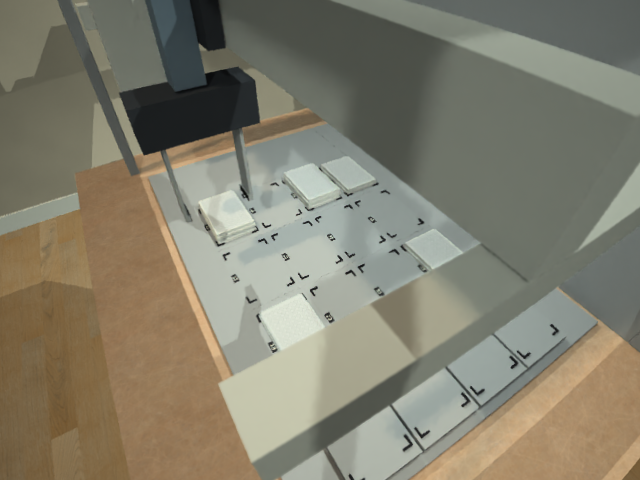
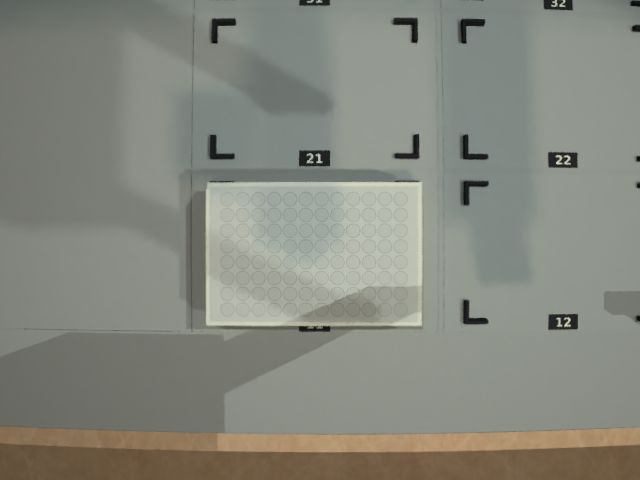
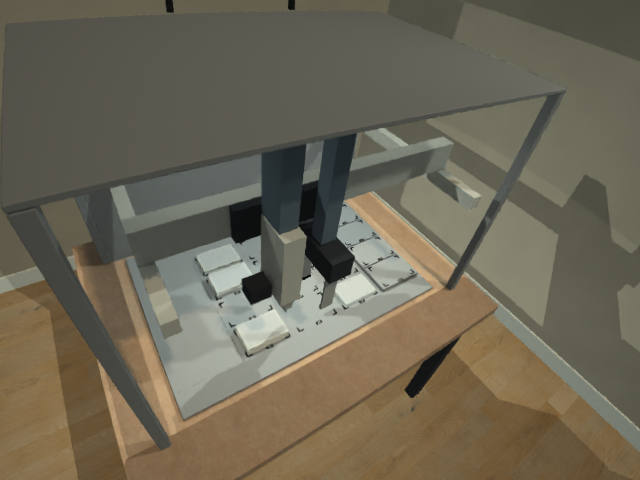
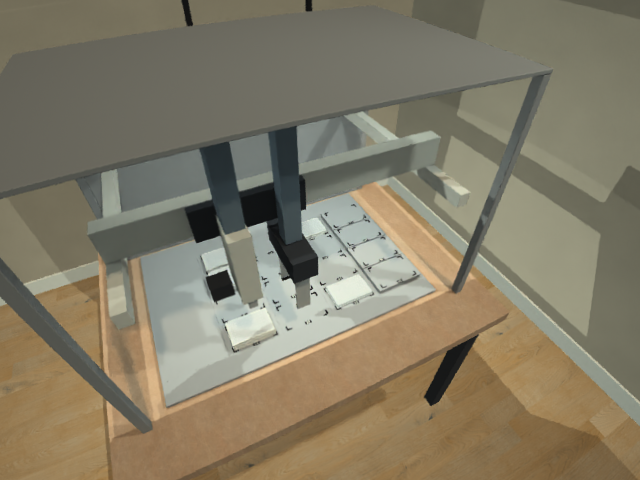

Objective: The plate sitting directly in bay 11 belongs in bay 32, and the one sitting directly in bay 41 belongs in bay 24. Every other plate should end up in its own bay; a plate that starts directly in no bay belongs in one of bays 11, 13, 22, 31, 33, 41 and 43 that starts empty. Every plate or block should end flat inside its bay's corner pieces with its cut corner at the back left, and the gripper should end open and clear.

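Frame: origin at the robot's base, x ahead, y left, z up, level; metres.
Where they show: gripper, fingertip midpoint: (image 1: 217, 204) (image 3: 314, 291) (image 4: 295, 291); robot's base, link origin: (image 1: 200, 210) (image 2: 216, 318) (image 3: 248, 355) (image 4: 234, 351).
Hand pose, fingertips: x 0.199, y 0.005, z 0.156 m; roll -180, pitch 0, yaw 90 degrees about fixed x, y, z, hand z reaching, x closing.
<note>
Each offset is from my fingertips to the top centre of the thing. "spot": to the spot under its first point.
A thick, layered stack of white plates {dx -0.135, dy +0.037, dz -0.129 m} (image 1: 225, 212) (image 3: 262, 329) (image 4: 250, 328) stands in bay 11; its top plate {spot: dx -0.135, dy +0.038, dz -0.129 m} (image 2: 313, 253) shows from above and hides most of the bay's corner pieces. A plate {dx -0.135, dy +0.358, dz -0.142 m} (image 1: 348, 173) (image 3: 218, 257) lies in bay 41. A thicker, layered stack {dx -0.135, dy +0.252, dz -0.129 m} (image 1: 311, 183) (image 3: 229, 277) is in bay 31. Plates lie in bay 13 {spot: dx +0.174, dy +0.038, dz -0.142 m} (image 1: 292, 320) (image 3: 355, 289) (image 4: 349, 290) and bay 43 {spot: dx +0.175, dy +0.354, dz -0.142 m} (image 1: 433, 249) (image 4: 313, 227). My gripper (image 1: 218, 208) (image 3: 316, 290) (image 4: 294, 291) is open and empty, raised above the deck to the right of the bay 11 stack. Cut corners are too small to tell.
A raised strip of bays (image 1: 434, 403) (image 3: 390, 272) (image 4: 392, 274) runs along the deck's right side. The pale pipetting stage (image 3: 281, 258) (image 4: 241, 266) hangs beside my gripper. The gantry beam (image 3: 191, 237) (image 4: 149, 237) spans the deck behind it.
</note>
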